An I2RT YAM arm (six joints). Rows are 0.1 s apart.
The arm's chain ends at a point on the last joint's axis. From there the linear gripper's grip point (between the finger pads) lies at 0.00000 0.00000 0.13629 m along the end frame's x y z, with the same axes.
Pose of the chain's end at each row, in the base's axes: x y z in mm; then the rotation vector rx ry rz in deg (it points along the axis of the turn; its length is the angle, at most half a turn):
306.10 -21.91 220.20 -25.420 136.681 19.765
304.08 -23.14 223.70 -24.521 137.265 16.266
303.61 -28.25 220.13 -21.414 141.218 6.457
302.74 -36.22 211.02 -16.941 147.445 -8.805
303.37 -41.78 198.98 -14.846 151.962 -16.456
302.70 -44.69 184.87 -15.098 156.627 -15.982
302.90 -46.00 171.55 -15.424 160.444 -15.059
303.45 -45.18 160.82 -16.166 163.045 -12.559
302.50 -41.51 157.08 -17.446 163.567 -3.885
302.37 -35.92 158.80 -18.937 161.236 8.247
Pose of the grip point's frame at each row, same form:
384.47 26.87 119.93 -25.420 136.681 19.765
384.17 19.38 121.95 -24.521 137.265 16.266
383.00 -5.03 111.82 -21.414 141.218 6.457
374.71 -42.99 95.48 -16.941 147.445 -8.805
366.07 -63.31 79.90 -14.846 151.962 -16.456
355.44 -66.15 61.04 -15.098 156.627 -15.982
347.25 -66.47 44.32 -15.424 160.444 -15.059
342.00 -61.84 31.16 -16.166 163.045 -12.559
339.28 -43.94 25.87 -17.446 163.567 -3.885
341.33 -17.76 29.47 -18.937 161.236 8.247

